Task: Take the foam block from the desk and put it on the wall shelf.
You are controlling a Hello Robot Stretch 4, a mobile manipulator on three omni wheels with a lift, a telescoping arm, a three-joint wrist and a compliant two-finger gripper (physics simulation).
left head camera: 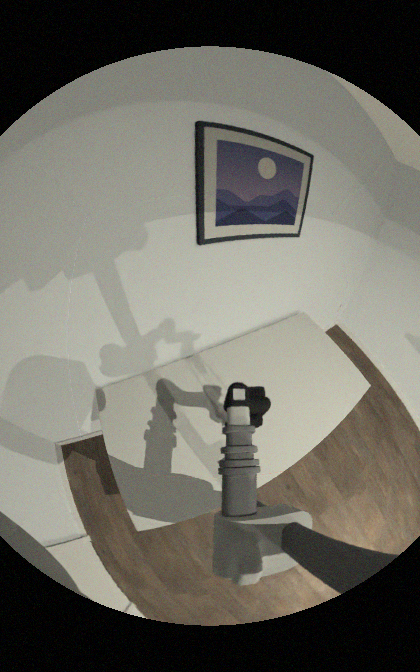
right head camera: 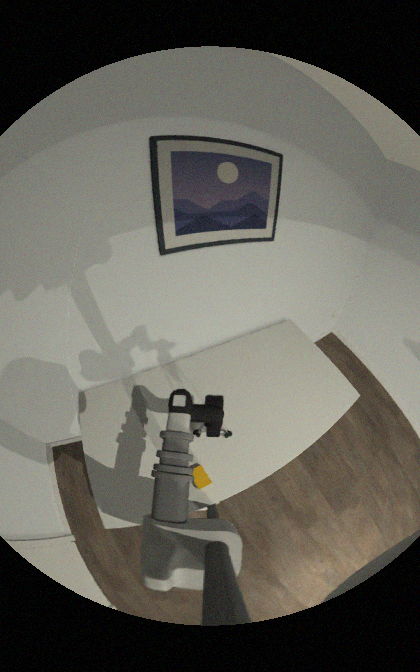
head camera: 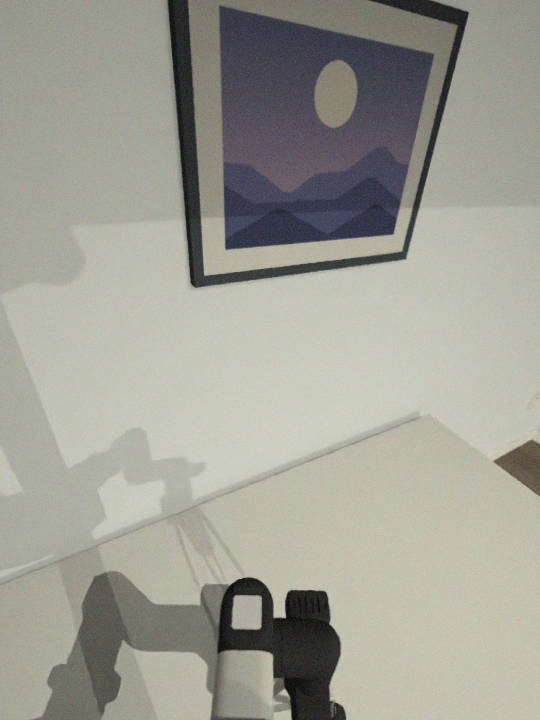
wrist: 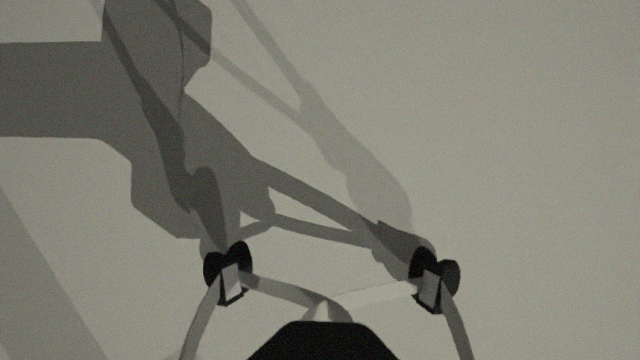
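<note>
The foam block is a small yellow-orange block. It lies on the white desk near its front edge, just right of the arm in the right head view. My gripper points down over the desk, farther toward the wall than the block. Its fingers stand apart with nothing between them, and bare desk and shadows show beneath in the wrist view. In the head view the fingers are hidden below the wrist. The block does not show in the wrist view. The wall shelf does not show in these views.
A framed mountain picture hangs on the wall behind the desk. Wooden floor lies in front and to the right of the desk. The arm reaches over the desk's front edge and casts shadows on desk and wall.
</note>
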